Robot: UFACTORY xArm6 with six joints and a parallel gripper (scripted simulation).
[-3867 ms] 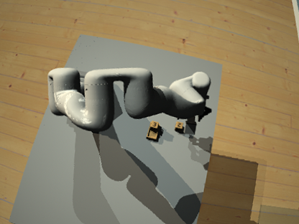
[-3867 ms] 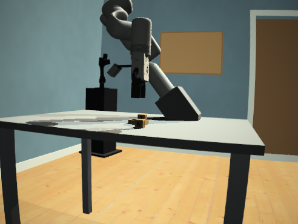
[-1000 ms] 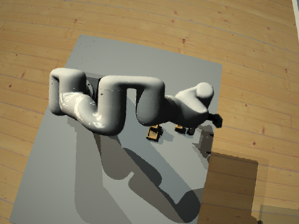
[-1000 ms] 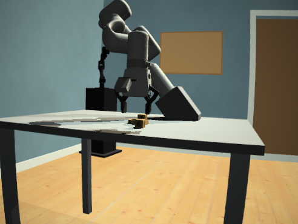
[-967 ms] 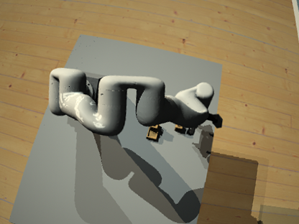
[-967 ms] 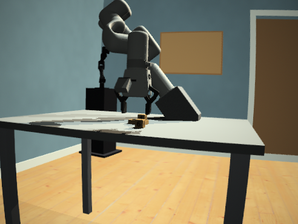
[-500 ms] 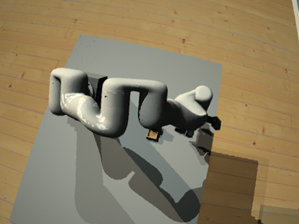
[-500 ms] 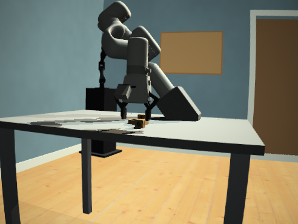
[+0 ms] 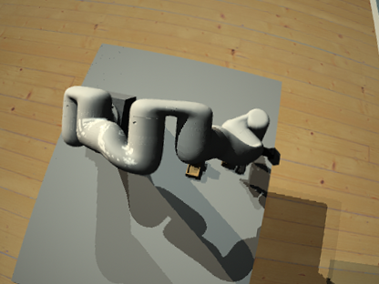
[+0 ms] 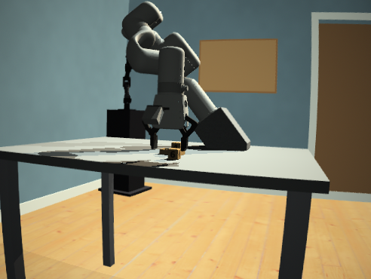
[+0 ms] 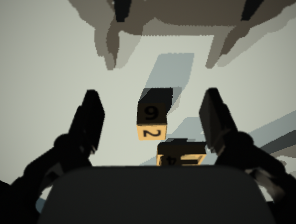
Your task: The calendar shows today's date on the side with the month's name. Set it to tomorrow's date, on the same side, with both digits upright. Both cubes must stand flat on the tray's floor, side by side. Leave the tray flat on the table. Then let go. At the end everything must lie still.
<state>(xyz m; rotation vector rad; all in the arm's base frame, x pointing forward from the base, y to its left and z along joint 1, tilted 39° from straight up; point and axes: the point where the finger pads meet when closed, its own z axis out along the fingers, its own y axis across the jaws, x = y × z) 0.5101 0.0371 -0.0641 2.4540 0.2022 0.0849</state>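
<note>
Now: the wooden number cube 5 cm behind my hand, 3 cm below it and 1 cm to the right of it. Also, from my hand: wooden calendar tray 15 cm behind, 7 cm to the right, 3 cm below.
</note>
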